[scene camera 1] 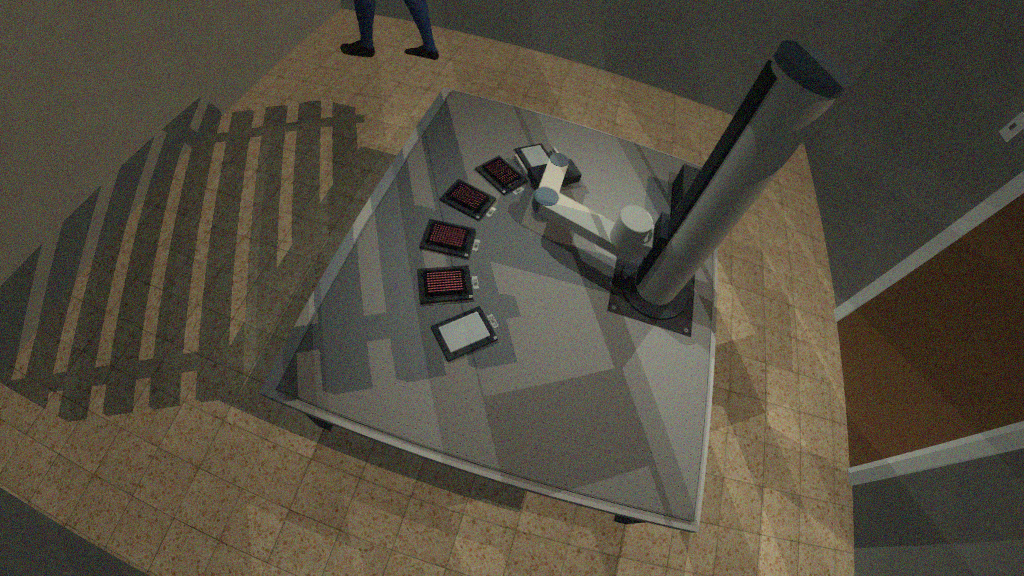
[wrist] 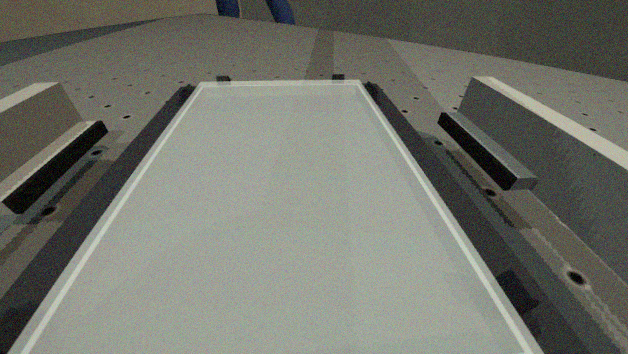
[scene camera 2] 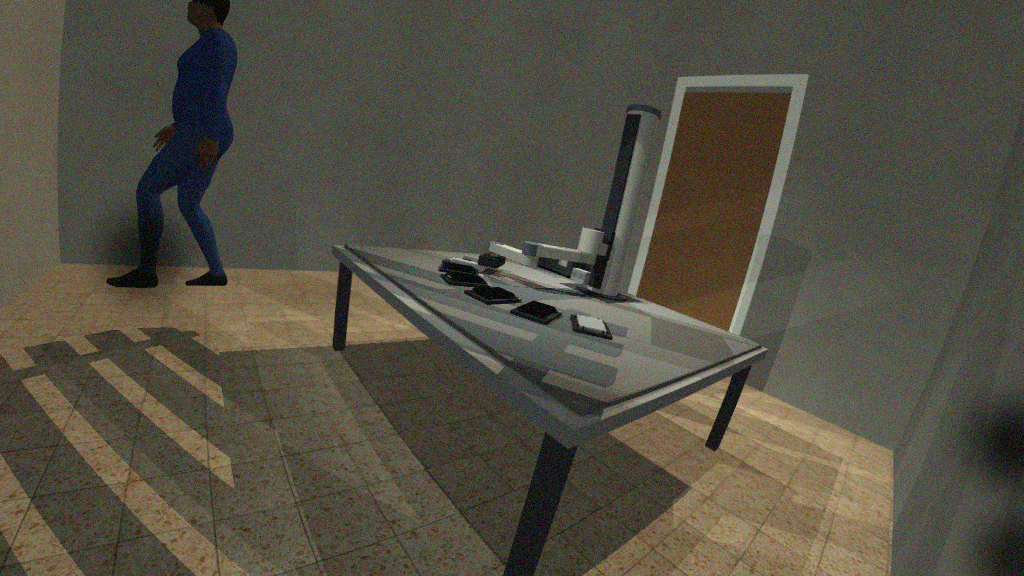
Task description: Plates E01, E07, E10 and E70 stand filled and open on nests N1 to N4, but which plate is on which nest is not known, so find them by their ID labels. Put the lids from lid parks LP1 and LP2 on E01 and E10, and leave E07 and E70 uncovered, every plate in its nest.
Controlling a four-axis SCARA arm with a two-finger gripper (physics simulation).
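Frame: origin at the arm's base, x ahead, y left, z up, level; centimetres.
Seen in the pictures: gripper, between the fingertips: (scene camera 1: 534, 152) (wrist: 278, 101) (scene camera 2: 458, 259); arm's base, origin of its link: (scene camera 1: 653, 288) (scene camera 2: 600, 295).
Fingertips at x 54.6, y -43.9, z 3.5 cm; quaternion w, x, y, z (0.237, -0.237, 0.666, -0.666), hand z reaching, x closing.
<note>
Offsets run from my fingertips to a thing's top centre. Level surfaces: height alone.
A pale lid @[dx -1.6, dy +1.9, dz -0.5 cm] (scene camera 1: 534, 155) (wrist: 310, 200) lies in the dark lid park at the back end of the arc. My gripper (scene camera 1: 562, 171) (scene camera 2: 491, 260) (wrist: 278, 101) is open low over this lid, with one finger beyond each long side and gaps between the pads and the lid park. The other pale lid @[dx +0.8, dy +81.5, dz -0.5 cm] (scene camera 1: 464, 331) (scene camera 2: 591, 325) lies in its park at the front end of the arc. Between them stand four open plates with red wells: one plate @[dx +8.9, dy +15.6, dz +0.4 cm] (scene camera 1: 501, 174), a second @[dx +16.5, dy +32.0, dz +0.4 cm] (scene camera 1: 467, 198), a third @[dx +17.0, dy +50.8, dz +0.4 cm] (scene camera 1: 448, 237) (scene camera 2: 492, 294) and a fourth @[dx +11.9, dy +67.8, dz +0.4 cm] (scene camera 1: 445, 282) (scene camera 2: 535, 310). Their ID labels are too small to read.
The arm's column (scene camera 1: 723, 193) (scene camera 2: 633, 200) stands at the table's right side in scene camera 1. The plate beside the gripped-side lid park is its nearest neighbour. A person in blue (scene camera 2: 204, 93) stands beyond the table @[dz -2.3 cm] (scene camera 1: 558, 429) (scene camera 2: 644, 358). Small white tags sit beside the nests.
</note>
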